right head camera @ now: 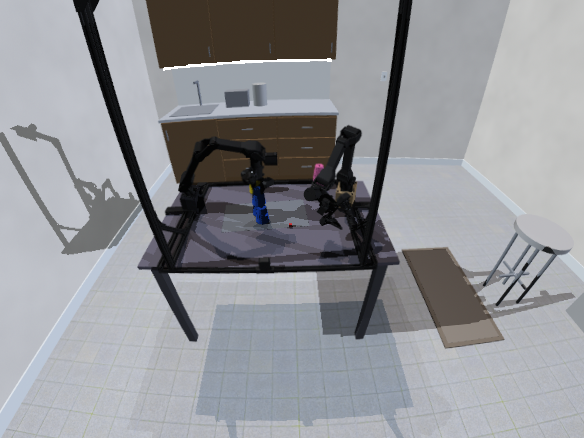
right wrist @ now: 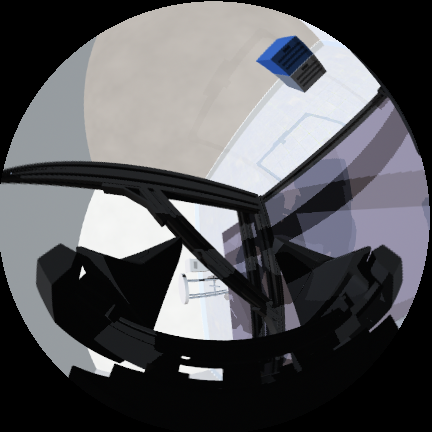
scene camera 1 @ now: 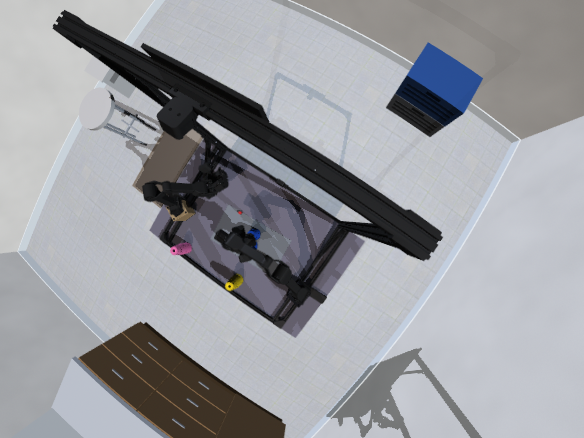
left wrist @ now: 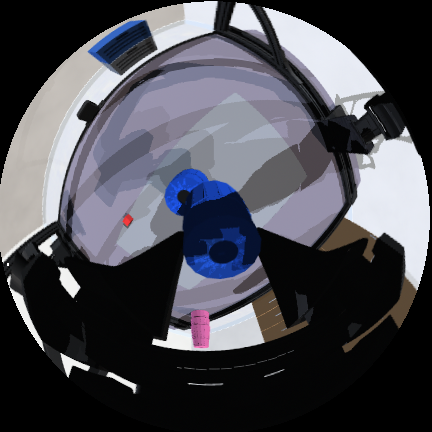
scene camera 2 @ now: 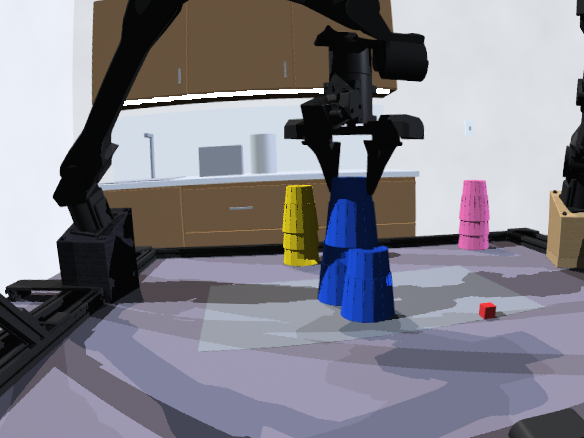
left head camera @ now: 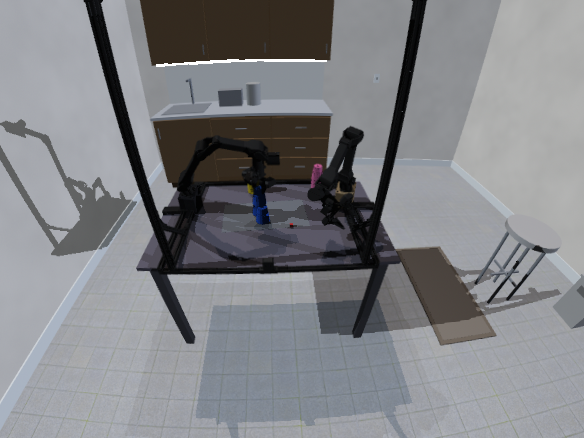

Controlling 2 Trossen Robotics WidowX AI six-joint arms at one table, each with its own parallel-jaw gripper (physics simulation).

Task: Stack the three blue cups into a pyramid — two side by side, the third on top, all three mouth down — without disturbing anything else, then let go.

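Frame: origin at the left arm's base, x ahead, y left, z up, level; centimetres.
Where they show: left gripper, between the fingertips: (right head camera: 258, 192) (left wrist: 219, 234) (scene camera 2: 350, 193) (left head camera: 258, 192); right gripper, between the fingertips: (right head camera: 347, 223) (right wrist: 228, 242) (scene camera 1: 215, 163) (left wrist: 45, 253) (left head camera: 350, 223); left arm's base, origin of its link: (right head camera: 190, 192) (scene camera 1: 298, 295) (left wrist: 361, 131) (scene camera 2: 94, 224) (left head camera: 188, 191); right arm's base, origin of its link: (right head camera: 346, 186) (scene camera 1: 176, 210) (scene camera 2: 579, 203) (left head camera: 346, 187).
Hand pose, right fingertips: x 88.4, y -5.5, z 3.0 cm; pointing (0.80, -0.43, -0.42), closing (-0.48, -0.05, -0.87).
Things, the pixels of their top centre, and the offset from my right fingertips. Level surfaces: height alone.
- front cup, centre of its top: (left wrist: 180, 194) (scene camera 2: 369, 249) (left head camera: 262, 207) (right head camera: 261, 207) (scene camera 1: 251, 234) dx -45.0, dy +7.7, dz -6.0 cm
- rear cup, centre of its top: (scene camera 2: 342, 239) dx -49.5, dy +13.4, dz -6.0 cm
- yellow cup stack, centre of its top: (scene camera 2: 298, 186) (scene camera 1: 230, 286) dx -62.0, dy +33.9, dz +0.4 cm
- pink cup stack, centre of its top: (scene camera 2: 474, 180) (left wrist: 201, 346) (right head camera: 319, 165) (left head camera: 318, 165) (scene camera 1: 173, 251) dx -25.7, dy +51.8, dz +0.4 cm
- small red cube, centre of its top: (scene camera 2: 488, 304) (left wrist: 125, 220) dx -29.3, dy +7.7, dz -13.2 cm
- pale mat's, height of its surface: dz -14.7 cm
My left gripper (scene camera 2: 351, 189) (left wrist: 219, 234) is shut on an upright, mouth-down blue cup (scene camera 2: 352, 220) (left wrist: 220, 215). Two other blue cups stand mouth down below it, close side by side: a front cup (scene camera 2: 368, 285) (left wrist: 174, 194) and a rear cup (scene camera 2: 331, 282), partly hidden behind it. In scene camera 2 the held cup's rim overlaps the tops of both lower cups; whether it rests on both, I cannot tell. My right gripper (left head camera: 334, 223) (right head camera: 332, 223) (right wrist: 228, 242) is open and empty, well away from the cups, at the right in the left head camera.
A yellow cup stack (scene camera 2: 300, 225) (scene camera 1: 235, 281) stands behind the blue cups. A pink cup stack (scene camera 2: 474, 215) (scene camera 1: 181, 249) stands at the back right in scene camera 2. A small red cube (scene camera 2: 487, 310) (left wrist: 128, 220) lies right of the blue cups, near the pale mat's (scene camera 2: 240, 332) edge.
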